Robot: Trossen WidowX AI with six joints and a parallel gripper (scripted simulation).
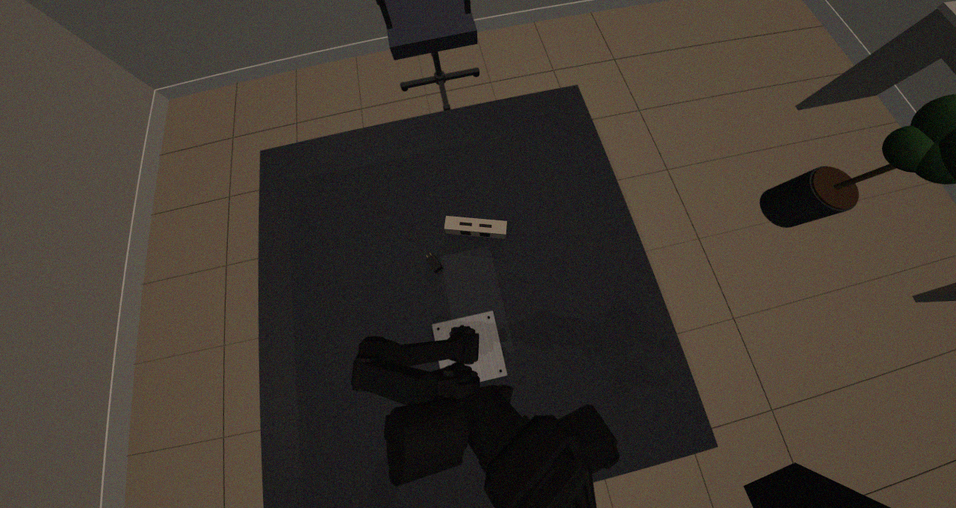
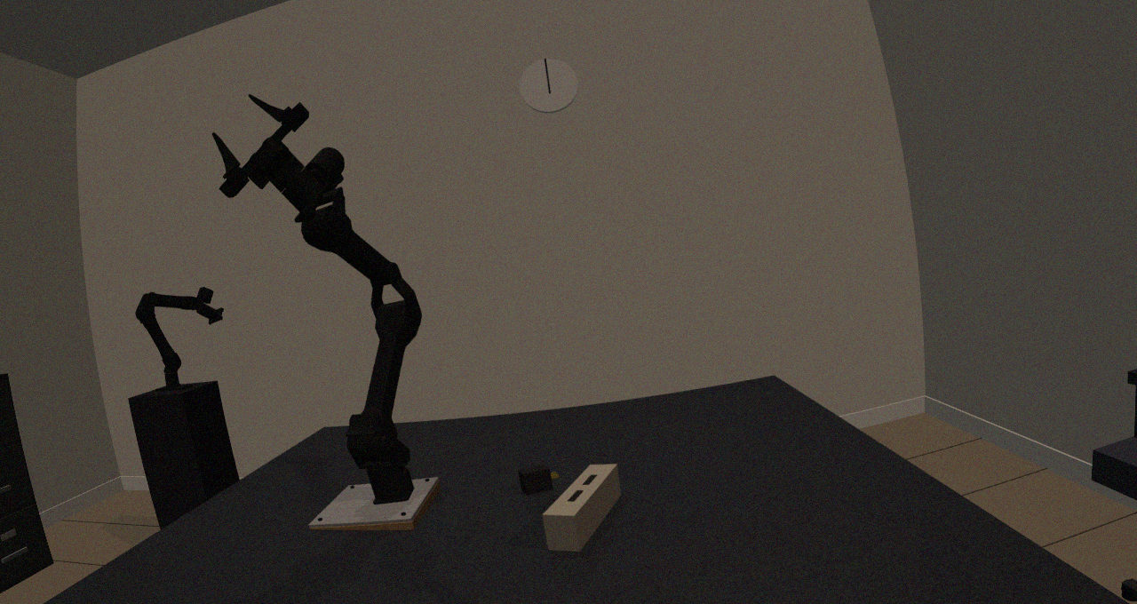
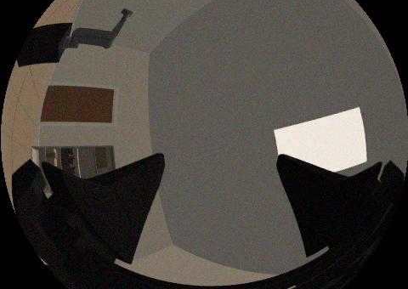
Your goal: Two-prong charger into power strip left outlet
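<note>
Now: the two-prong charger 670 mm below my gripper tip, 420 mm ahead of it and 160 mm to the left of it.
</note>
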